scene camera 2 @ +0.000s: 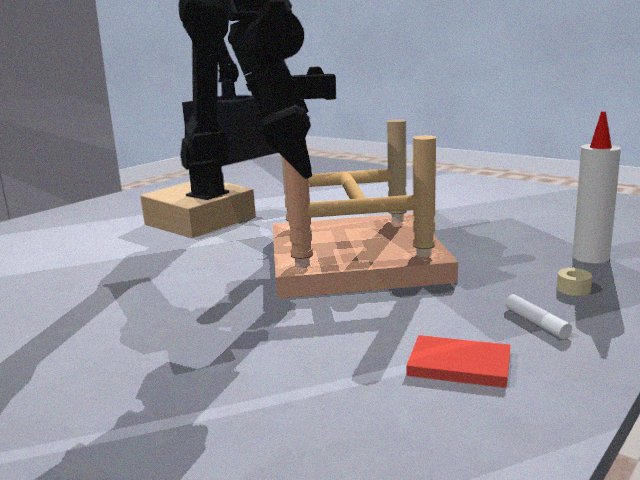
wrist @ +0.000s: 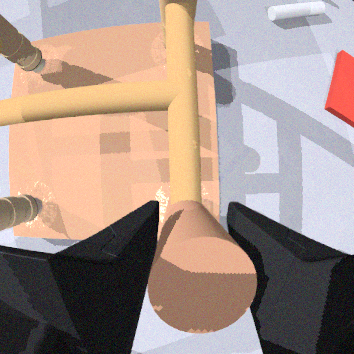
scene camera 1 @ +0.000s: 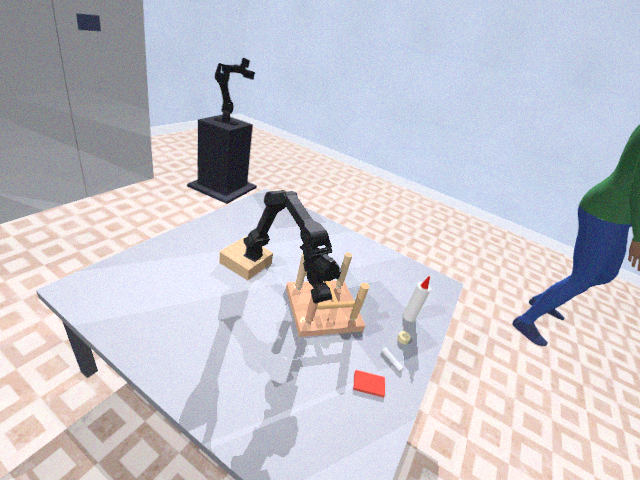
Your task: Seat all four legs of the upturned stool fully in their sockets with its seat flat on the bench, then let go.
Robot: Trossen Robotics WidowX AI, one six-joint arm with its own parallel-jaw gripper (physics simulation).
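Places are measured from the arm's base along level axes (x down, y back, z left), in centimetres.
Pixels of known places: gripper, fingertip midpoint: (scene camera 2: 308,174) (wrist: 193,209); arm's base, link origin: (scene camera 2: 207,194) (scene camera 1: 253,255).
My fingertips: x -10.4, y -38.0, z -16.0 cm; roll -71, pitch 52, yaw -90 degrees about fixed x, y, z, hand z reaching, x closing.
Ahead of a thing's pixels: the offset from my fingertips to its top centre. "spot": to the spot under its first point.
The upturned stool's seat (scene camera 1: 330,331) (scene camera 2: 367,284) (wrist: 60,165) looks flat on the bench, legs up. My gripper (scene camera 1: 321,295) (scene camera 2: 297,164) (wrist: 193,209) is shut on the reddish leg {dx -4.3, dy +1.3, dz -0.9 cm} (scene camera 1: 311,312) (scene camera 2: 298,217) (wrist: 200,295) near its top. A short pale pin shows between this leg and the seat. Similar pale pins show under the front right leg {spot: dx +3.8, dy -12.9, dz +9.4 cm} (scene camera 1: 359,304) (scene camera 2: 424,191) and the back right leg {spot: dx +3.2, dy -1.2, dz +23.0 cm} (scene camera 1: 344,271) (scene camera 2: 396,155). The back left leg {spot: dx +4.2, dy +13.4, dz +11.1 cm} (scene camera 1: 299,273) is mostly hidden in scene camera 2. Rungs {spot: dx +4.8, dy -6.0, dz +4.0 cm} (scene camera 2: 361,206) (wrist: 185,150) join the legs. The socket insides are hidden.
A red block {dx +15.2, dy -27.2, dz -10.7 cm} (scene camera 1: 369,383) (scene camera 2: 459,360) (wrist: 344,90), a white stick {dx +14.4, dy -31.5, dz +3.2 cm} (scene camera 1: 391,359) (scene camera 2: 538,316) (wrist: 296,11), a cream ring {dx +14.2, dy -33.1, dz +15.8 cm} (scene camera 1: 400,339) (scene camera 2: 564,285) and a tall white bottle with a red tip {dx -6.4, dy -32.5, dz +29.9 cm} (scene camera 1: 416,302) (scene camera 2: 596,206) are beyond the stool. The arm's wooden base (scene camera 1: 242,264) (scene camera 2: 170,214) is behind it.
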